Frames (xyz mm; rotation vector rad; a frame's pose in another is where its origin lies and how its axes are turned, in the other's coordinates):
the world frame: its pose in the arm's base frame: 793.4 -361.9 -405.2 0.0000 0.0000 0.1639
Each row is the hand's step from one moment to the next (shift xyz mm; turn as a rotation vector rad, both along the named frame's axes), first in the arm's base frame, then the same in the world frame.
Working: the arm's base frame: its pose in the world frame: -723.7 486.5 405.2 0.0000 0.0000 -0.1639

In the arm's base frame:
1: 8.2 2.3 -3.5 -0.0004 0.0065 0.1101
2: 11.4 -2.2 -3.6 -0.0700 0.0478 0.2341
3: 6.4 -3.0 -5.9 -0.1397 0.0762 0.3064
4: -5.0 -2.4 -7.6 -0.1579 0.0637 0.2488
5: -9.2 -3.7 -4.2 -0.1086 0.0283 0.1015
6: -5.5 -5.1 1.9 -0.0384 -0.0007 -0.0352
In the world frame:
1: 8.5 0.9 -3.5 0.0007 0.0065 0.1101
2: 10.9 -4.0 -3.6 -0.0613 0.0586 0.2341
3: 5.8 -4.0 -5.9 -0.1254 0.0980 0.3064
4: -5.3 -1.6 -7.6 -0.1454 0.0886 0.2488
5: -9.7 -2.1 -4.2 -0.1025 0.0456 0.1015
6: -6.3 -4.1 1.9 -0.0380 0.0056 -0.0352

